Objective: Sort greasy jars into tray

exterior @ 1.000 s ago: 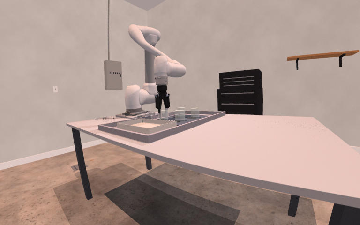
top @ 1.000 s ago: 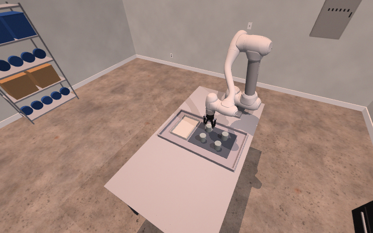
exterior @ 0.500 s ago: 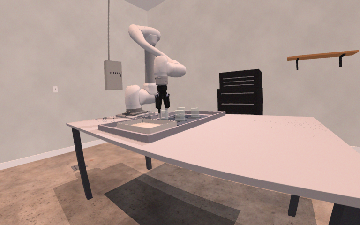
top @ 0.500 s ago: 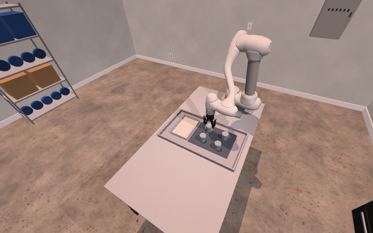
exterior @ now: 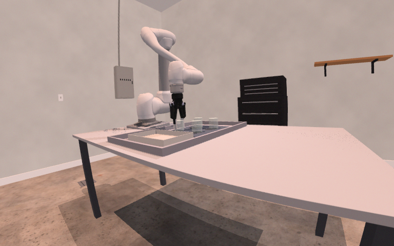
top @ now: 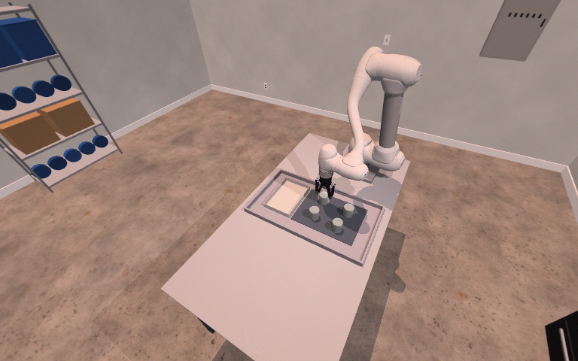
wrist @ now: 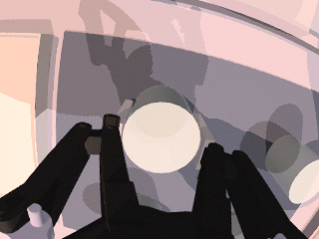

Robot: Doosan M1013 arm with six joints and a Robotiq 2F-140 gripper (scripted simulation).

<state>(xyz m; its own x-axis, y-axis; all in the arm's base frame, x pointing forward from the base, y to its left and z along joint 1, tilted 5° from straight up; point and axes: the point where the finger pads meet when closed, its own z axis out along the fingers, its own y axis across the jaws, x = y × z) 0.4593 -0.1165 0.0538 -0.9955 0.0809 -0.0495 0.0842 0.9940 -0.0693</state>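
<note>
Right now my hand is 60 mm short of the cream-floored tray, 250 mm to the left of it and 40 mm above it. From my hand the other things lie so: dark drying mat (90 mm ahead, 70 mm to the left, 50 mm below).
</note>
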